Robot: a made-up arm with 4 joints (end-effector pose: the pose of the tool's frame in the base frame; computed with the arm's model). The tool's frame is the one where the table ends.
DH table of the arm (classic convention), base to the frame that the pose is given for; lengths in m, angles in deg. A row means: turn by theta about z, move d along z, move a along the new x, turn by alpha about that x. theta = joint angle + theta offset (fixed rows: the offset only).
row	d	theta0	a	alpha
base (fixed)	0	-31.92	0.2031	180
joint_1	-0.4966	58.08	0.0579	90
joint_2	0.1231	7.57	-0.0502	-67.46
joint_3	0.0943	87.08	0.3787	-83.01
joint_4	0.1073	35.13	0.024	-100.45
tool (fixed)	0.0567	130.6	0	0
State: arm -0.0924 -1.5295 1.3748 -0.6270
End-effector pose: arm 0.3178 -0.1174 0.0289 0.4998 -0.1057 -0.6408 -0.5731
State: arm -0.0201 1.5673 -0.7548 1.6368
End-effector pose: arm 0.0711 0.0698 0.4108 0.8111 -0.0044 0.5445 0.2135
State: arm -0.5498 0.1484 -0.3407 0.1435
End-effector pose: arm 0.0006 -0.2095 0.3188 0.9848 -0.0498 0.1659 -0.0150
Working (the frame after each row of the table, in the pose's form):
after base (fixed): 0.1724 -0.1074 0.0000 0.0000 0.9615 -0.2750 0.0000
after joint_1: 0.2026 -0.1568 0.4966 0.6170 -0.6170 0.3455 -0.3455
after joint_2: 0.2824 -0.0513 0.5105 0.2358 -0.8339 0.4983 0.0251
after joint_3: 0.0781 -0.2675 0.2579 0.1394 0.4323 -0.5567 -0.6955
after joint_4: -0.0180 -0.2148 0.2655 0.3979 -0.1716 0.0241 -0.9009

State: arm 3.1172 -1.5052 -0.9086 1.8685
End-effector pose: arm 0.2325 0.2054 0.6123 0.5289 -0.2108 -0.8166 -0.0948
Working (the frame after each row of the table, in the pose's form):
after base (fixed): 0.1724 -0.1074 0.0000 0.0000 0.9615 -0.2750 0.0000
after joint_1: 0.1710 -0.0495 0.4966 0.4939 -0.4939 -0.5061 0.5061
after joint_2: 0.0482 -0.0624 0.4474 0.5505 -0.4411 -0.6294 -0.3260
after joint_3: 0.2071 0.1696 0.7180 0.0623 -0.8697 -0.2538 -0.4186
after joint_4: 0.2792 0.1839 0.6363 0.1349 0.6538 -0.5327 -0.5201

